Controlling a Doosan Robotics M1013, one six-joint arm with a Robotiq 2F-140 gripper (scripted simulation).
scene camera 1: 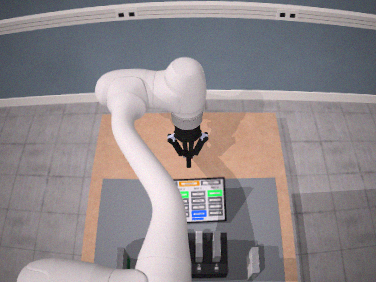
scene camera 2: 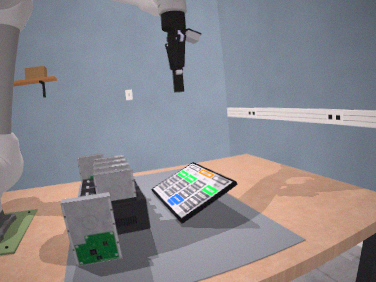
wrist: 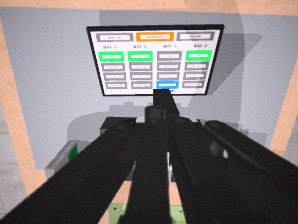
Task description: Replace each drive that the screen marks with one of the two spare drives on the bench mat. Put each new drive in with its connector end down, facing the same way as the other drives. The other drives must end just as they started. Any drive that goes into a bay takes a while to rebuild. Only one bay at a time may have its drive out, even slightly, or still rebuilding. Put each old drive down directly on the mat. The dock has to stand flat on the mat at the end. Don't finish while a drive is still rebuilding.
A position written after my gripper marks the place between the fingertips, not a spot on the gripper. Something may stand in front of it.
In view: my gripper (scene camera 2: 179, 91), a spare drive (scene camera 2: 89, 220), a spare drive (scene camera 2: 120, 183) and a grey mat (scene camera 2: 228, 233).
My gripper also shows in scene camera 1 (scene camera 1: 188, 164) and in the wrist view (wrist: 161, 102). The grey mat also shows in the wrist view (wrist: 60, 96).
